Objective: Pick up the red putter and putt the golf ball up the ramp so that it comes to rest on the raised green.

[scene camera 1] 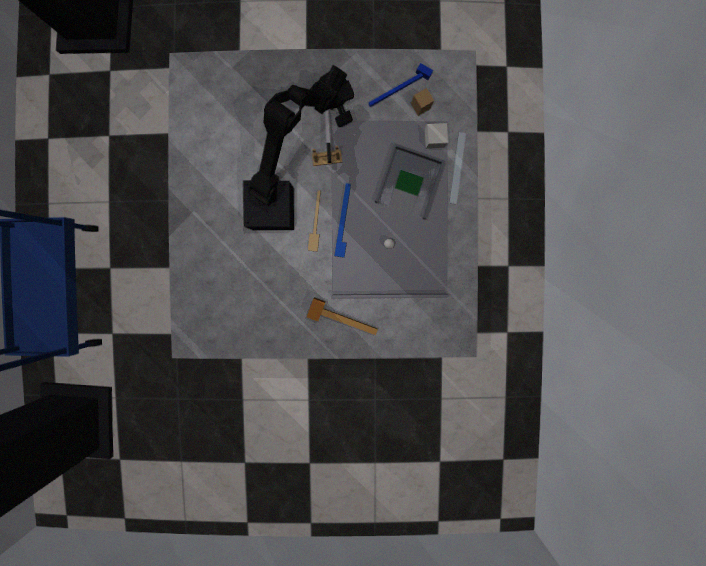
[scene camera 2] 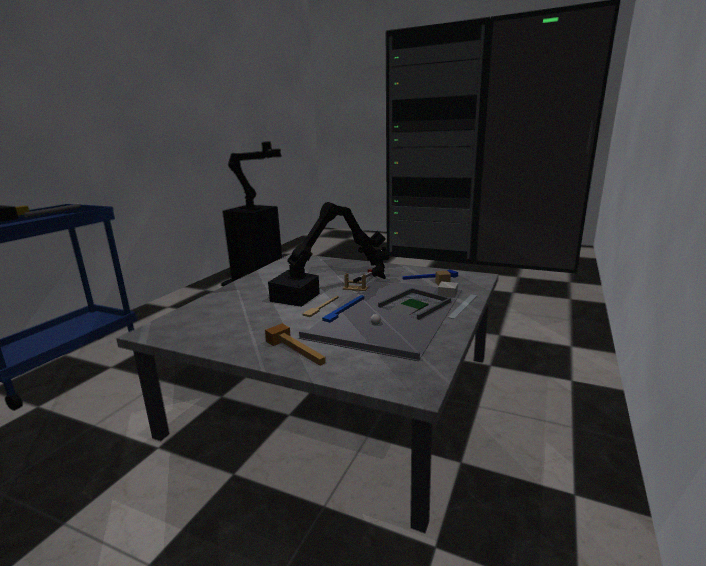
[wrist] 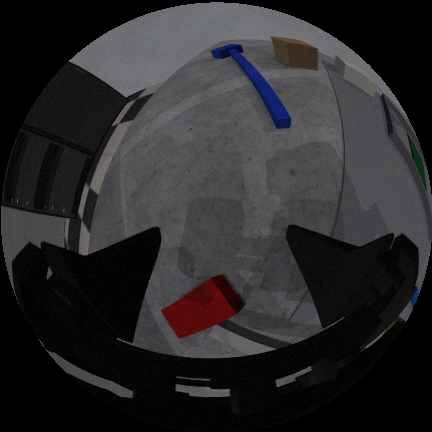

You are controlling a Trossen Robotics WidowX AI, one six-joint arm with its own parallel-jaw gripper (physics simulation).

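The red putter's head lies low in the wrist view, between and below the open fingertips. Its grey shaft runs to a dark grip end at the small wooden stand; the arm hides the head in the overhead view. My gripper is open and empty, near the head end. The white golf ball rests on the grey sloped board. The green patch lies inside a low three-sided wall.
A blue hammer, brown block and white block lie beyond the gripper. A blue club, tan paddle, orange mallet and pale strip lie around the board.
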